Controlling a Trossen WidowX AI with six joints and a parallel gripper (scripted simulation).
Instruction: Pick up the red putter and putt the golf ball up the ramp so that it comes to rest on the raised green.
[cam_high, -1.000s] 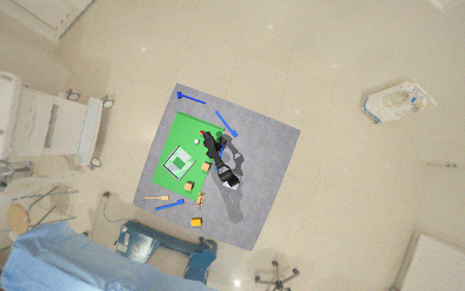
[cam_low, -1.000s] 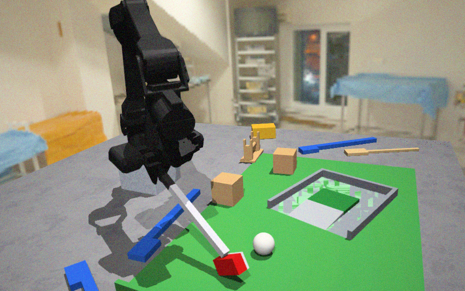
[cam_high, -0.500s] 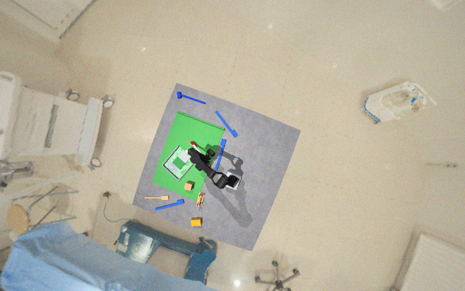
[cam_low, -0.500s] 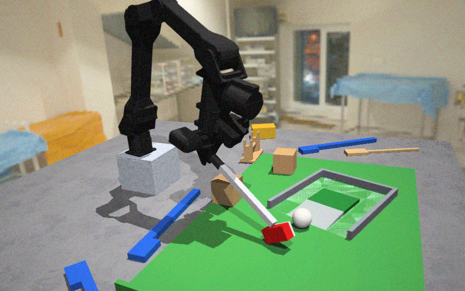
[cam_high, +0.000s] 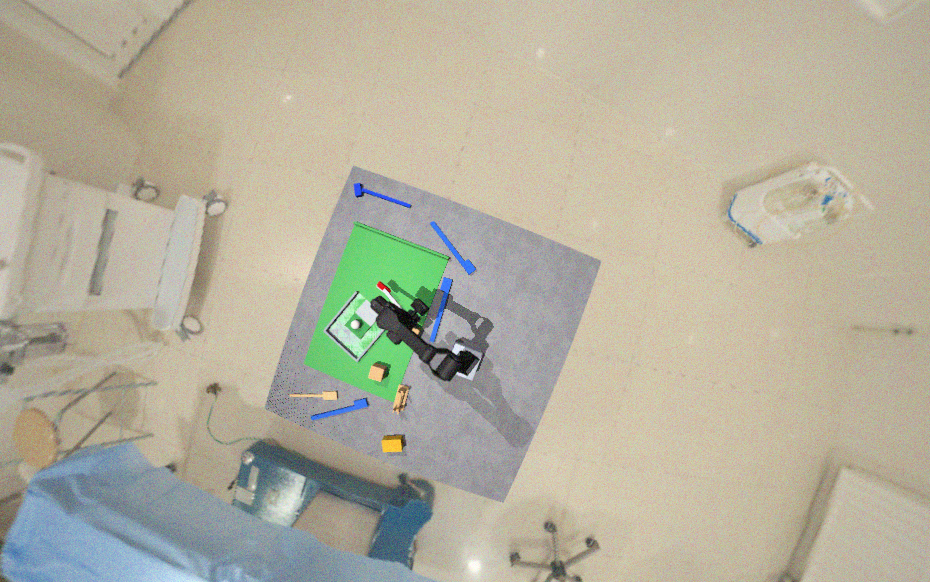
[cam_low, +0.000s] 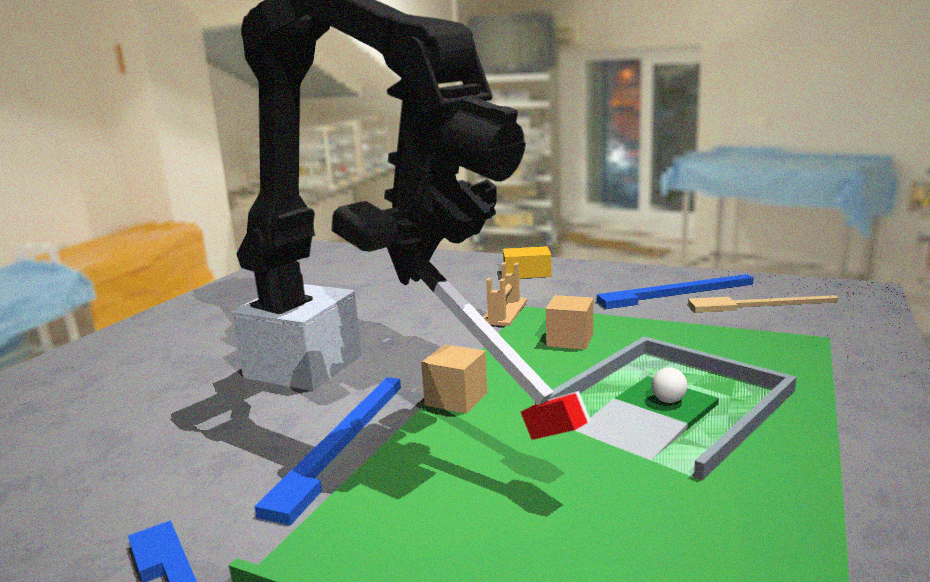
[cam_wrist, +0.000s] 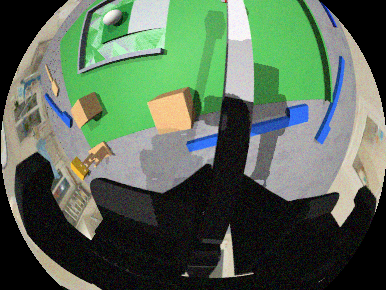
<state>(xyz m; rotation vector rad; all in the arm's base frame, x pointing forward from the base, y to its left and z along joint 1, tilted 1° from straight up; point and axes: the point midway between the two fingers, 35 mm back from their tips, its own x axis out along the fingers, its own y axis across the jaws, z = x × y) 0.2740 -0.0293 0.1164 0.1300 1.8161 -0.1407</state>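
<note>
The red putter is 11 cm ahead of my gripper tip, 2 cm to the right of it and 3 cm below it. Round my gripper tip: green mat (21 cm ahead, 9 cm to the left, 18 cm below); white golf ball (24 cm ahead, 17 cm to the left, 15 cm below); wooden stand (11 cm behind, 37 cm to the left, 15 cm below).
</note>
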